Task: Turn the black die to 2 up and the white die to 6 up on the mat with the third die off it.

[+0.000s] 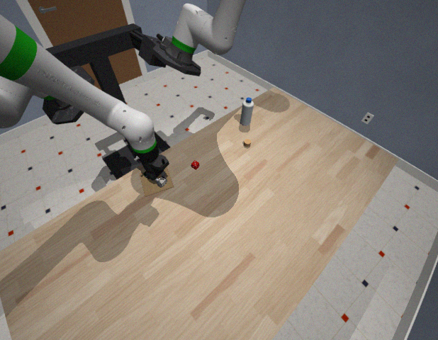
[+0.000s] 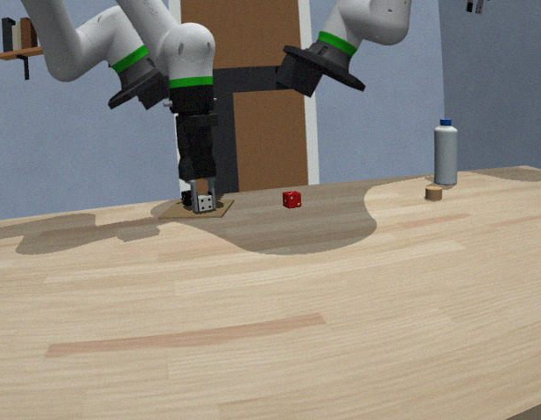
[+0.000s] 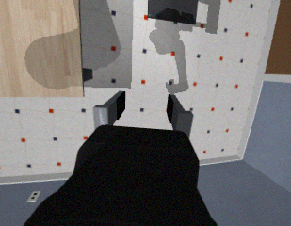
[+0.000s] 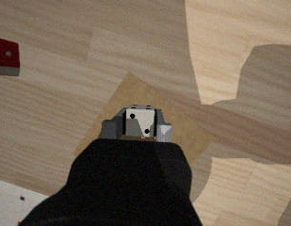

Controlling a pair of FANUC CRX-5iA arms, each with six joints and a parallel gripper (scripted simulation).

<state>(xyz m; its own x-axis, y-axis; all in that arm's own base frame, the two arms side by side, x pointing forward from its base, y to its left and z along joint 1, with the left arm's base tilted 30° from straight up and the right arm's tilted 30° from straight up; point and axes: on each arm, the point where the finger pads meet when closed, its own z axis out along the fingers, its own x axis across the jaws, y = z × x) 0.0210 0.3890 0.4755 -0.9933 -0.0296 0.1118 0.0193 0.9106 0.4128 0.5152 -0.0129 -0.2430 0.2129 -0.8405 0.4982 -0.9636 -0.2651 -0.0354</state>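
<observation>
Right now my right hand is right at the white die. From my right hand the other things lie so: tan mat 4 cm behind, 2 cm to the right, 3 cm below; then black die 8 cm behind, 4 cm to the right, 1 cm below; then red die 19 cm to the left, 1 cm below.
</observation>
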